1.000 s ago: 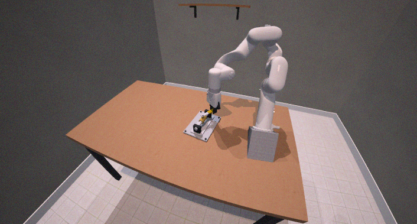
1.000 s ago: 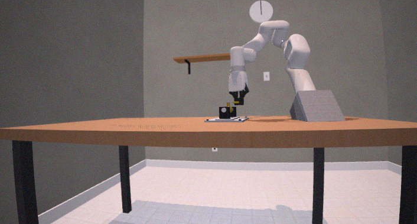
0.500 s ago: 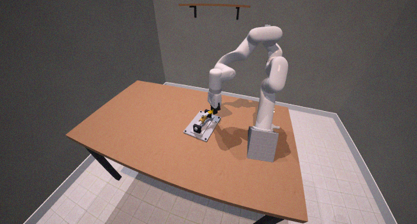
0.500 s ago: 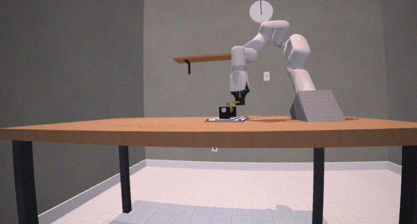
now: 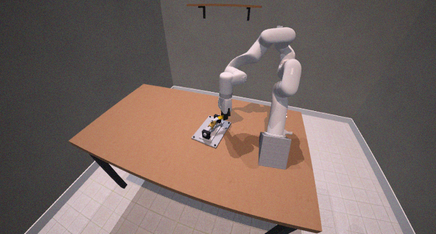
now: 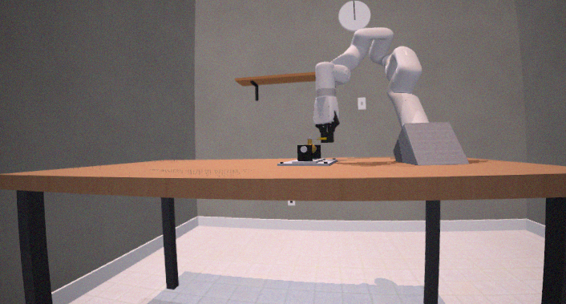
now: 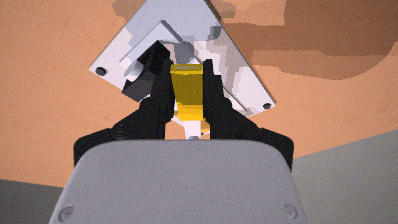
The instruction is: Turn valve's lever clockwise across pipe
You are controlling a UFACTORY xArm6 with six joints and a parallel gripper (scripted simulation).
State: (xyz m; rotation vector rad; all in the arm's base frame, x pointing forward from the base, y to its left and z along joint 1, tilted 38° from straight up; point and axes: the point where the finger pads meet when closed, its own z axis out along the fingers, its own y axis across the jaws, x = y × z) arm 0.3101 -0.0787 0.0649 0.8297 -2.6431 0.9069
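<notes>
Now: the yellow lever 4 cm ahead of my hand and 3 cm to the left of it. Round my hand: baseplate: 9 cm below, 7 cm ahead, 5 cm to the left.
</notes>
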